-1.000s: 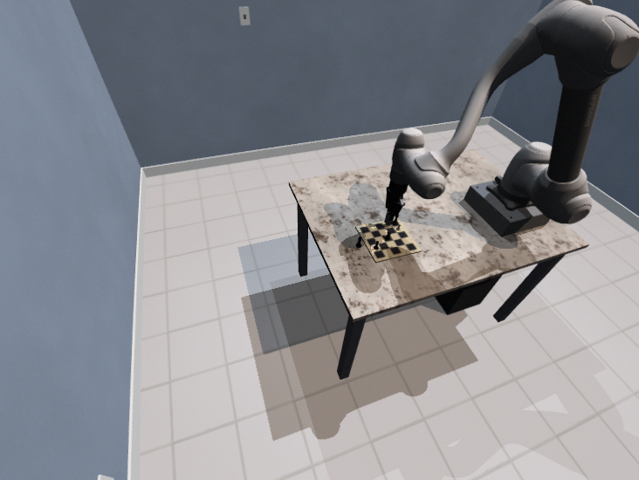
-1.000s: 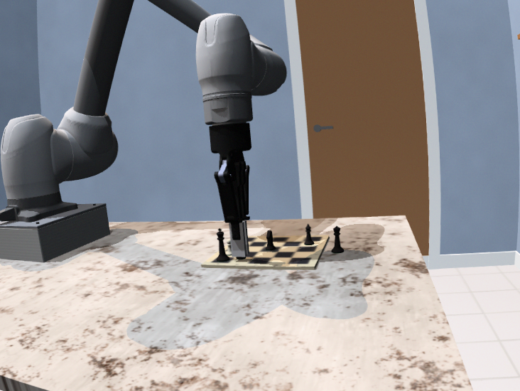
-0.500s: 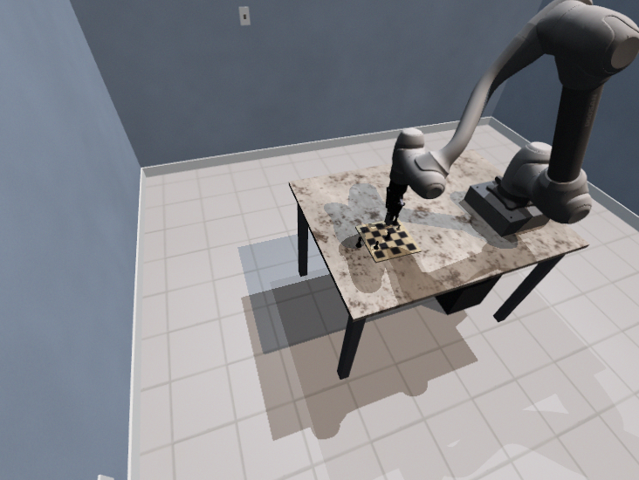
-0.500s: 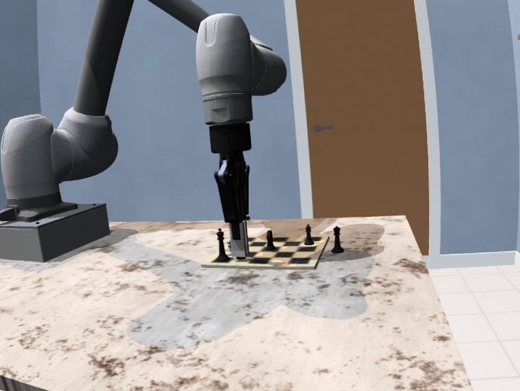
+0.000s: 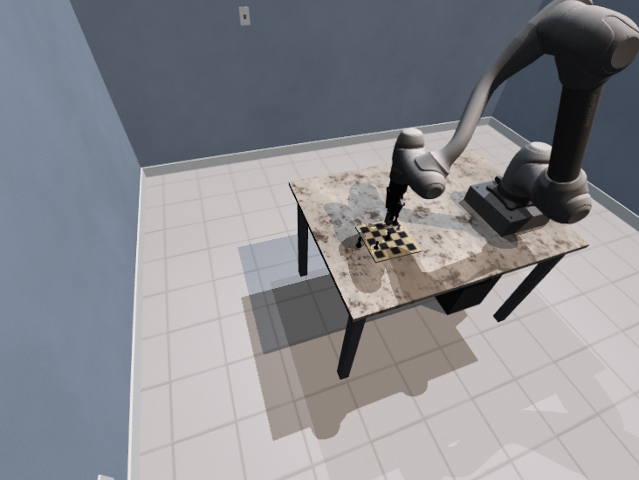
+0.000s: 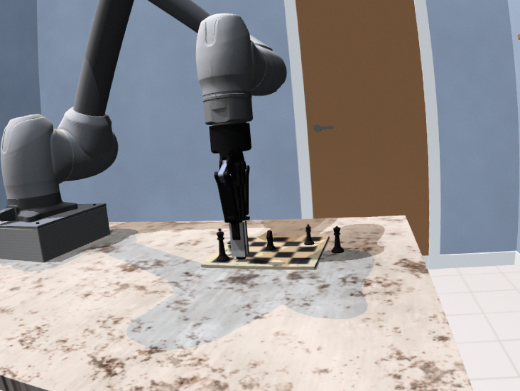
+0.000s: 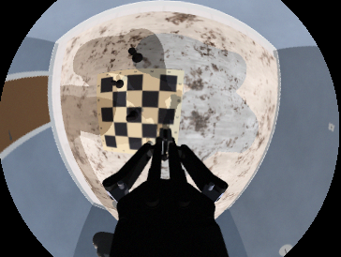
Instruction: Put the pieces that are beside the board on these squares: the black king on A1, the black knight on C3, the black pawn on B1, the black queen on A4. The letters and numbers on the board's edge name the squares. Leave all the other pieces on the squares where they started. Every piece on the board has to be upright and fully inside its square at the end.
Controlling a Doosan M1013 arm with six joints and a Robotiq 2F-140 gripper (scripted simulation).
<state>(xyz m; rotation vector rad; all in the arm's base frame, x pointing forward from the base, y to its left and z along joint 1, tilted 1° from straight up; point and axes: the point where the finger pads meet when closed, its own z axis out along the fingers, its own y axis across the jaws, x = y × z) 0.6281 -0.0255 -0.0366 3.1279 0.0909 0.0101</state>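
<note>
The black pawn lies 3 cm below my hand. Also, from my hand: black king (4 cm behind, 1 cm below); small chessboard (8 cm to the left, 5 cm below, 3 cm ahead); white pawn (4 cm to the left, 4 cm behind, 3 cm below).
</note>
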